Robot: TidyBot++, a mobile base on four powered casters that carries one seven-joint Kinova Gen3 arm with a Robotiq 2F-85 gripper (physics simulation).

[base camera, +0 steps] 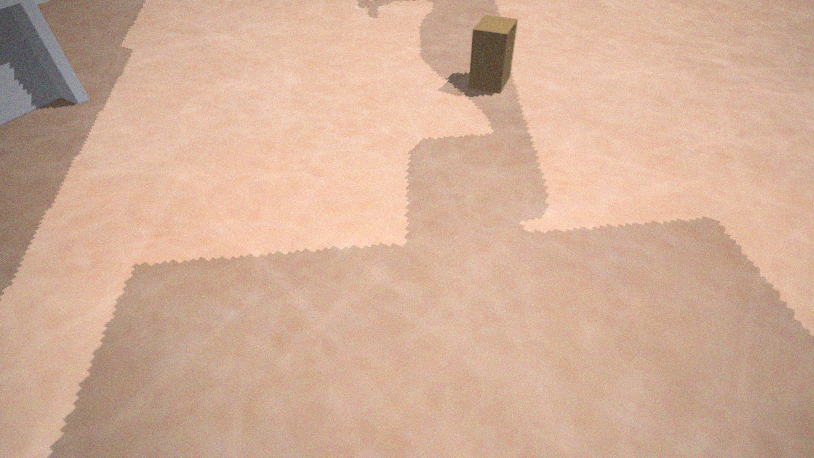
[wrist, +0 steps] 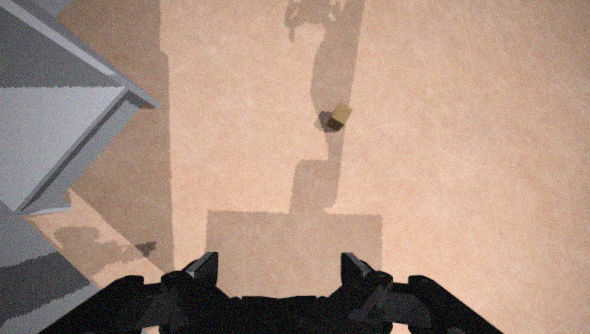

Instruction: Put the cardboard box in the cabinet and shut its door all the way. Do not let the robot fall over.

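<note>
The cardboard box is small and brown and stands upright on the floor, at the upper right of the middle in the base view and above the middle in the wrist view. The grey cabinet shows in part at the left edge of both views, with its open front and inner boards visible in the wrist view. My gripper is open and empty, pointing down high above the floor. The box is apart from the fingers, further ahead of them.
The floor carries the robot's broad shadow, which runs up to the box. The cabinet's shadow lies along its right side. A grey panel shows at the lower left of the wrist view.
</note>
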